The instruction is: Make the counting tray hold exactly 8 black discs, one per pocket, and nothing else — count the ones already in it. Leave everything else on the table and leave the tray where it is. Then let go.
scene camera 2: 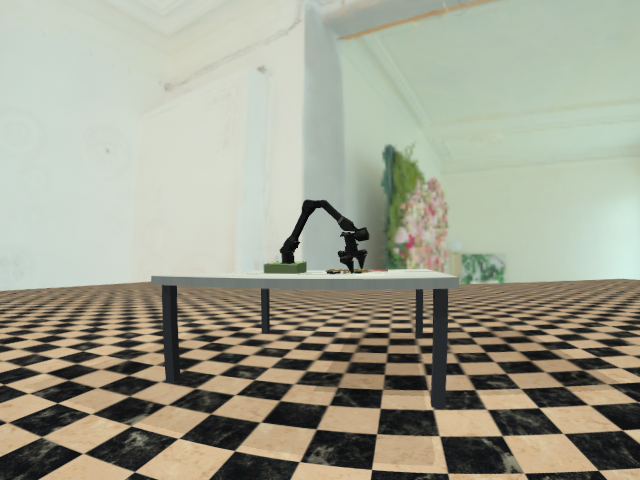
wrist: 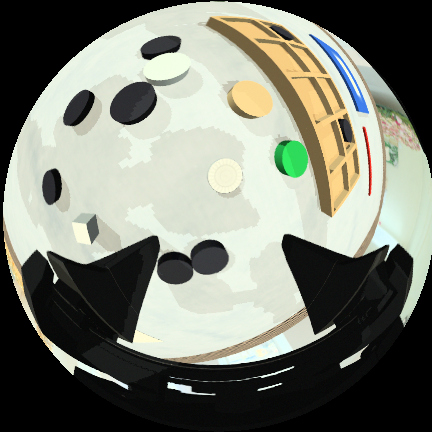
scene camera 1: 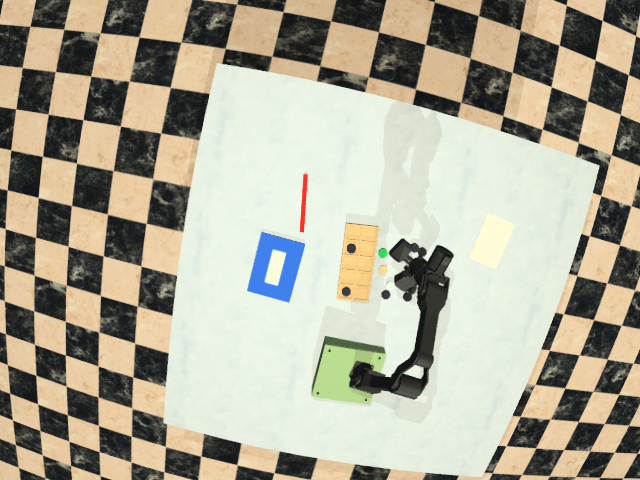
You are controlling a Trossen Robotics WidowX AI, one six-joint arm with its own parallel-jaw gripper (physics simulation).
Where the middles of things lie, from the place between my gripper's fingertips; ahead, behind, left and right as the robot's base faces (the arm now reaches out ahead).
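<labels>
From my hand: tan counting tray (scene camera 1: 356, 269), 100 mm behind, 130 mm to the left; tan disc (wrist: 249, 99), 50 mm to the left, 90 mm behind, 10 mm below; green disc (wrist: 290, 156), 40 mm behind, 70 mm to the left, 10 mm below.
</labels>
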